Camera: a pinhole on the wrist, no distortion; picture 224 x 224 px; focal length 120.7 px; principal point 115.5 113.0 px. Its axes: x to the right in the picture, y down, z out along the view. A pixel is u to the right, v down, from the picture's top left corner.
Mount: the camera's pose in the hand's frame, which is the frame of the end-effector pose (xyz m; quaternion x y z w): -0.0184 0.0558 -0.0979 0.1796 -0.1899 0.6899 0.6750
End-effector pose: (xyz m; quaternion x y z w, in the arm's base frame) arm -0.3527 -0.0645 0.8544 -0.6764 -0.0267 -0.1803 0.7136
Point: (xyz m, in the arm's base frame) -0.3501 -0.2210 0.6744
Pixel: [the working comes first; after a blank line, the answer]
In the camera's frame: 0.0633 -0.0052 -0.1172

behind the camera
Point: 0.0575 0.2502 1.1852
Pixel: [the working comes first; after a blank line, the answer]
In the camera's frame: 0.0385 -0.4309 0.5663

123.7 21.2
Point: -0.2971 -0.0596 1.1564
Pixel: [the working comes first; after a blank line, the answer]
In the camera's frame: -0.2166 -0.1516 0.2845

23.6 48.7
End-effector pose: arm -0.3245 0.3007 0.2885 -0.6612 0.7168 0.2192 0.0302
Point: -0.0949 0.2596 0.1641
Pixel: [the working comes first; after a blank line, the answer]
In the camera's frame: -0.2008 -0.0674 0.2767

27.9 83.6
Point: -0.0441 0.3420 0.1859
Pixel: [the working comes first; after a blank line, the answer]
In the camera's frame: -0.2350 0.0239 0.2953

19.4 122.8
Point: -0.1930 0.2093 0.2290
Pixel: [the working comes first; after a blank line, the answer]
In the camera's frame: -0.1325 -0.1057 0.1755

24.4 40.3
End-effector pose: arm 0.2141 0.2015 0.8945 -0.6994 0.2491 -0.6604 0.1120
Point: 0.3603 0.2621 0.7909
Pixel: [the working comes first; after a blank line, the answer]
In the camera's frame: 0.0496 0.0978 0.2528

139.2 159.7
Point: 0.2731 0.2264 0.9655
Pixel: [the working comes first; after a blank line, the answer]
In the camera's frame: -0.0354 -0.0686 0.1861

92.5 68.5
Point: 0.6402 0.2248 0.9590
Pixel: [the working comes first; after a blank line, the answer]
In the camera's frame: 0.0868 -0.0710 0.5323

135.2 96.9
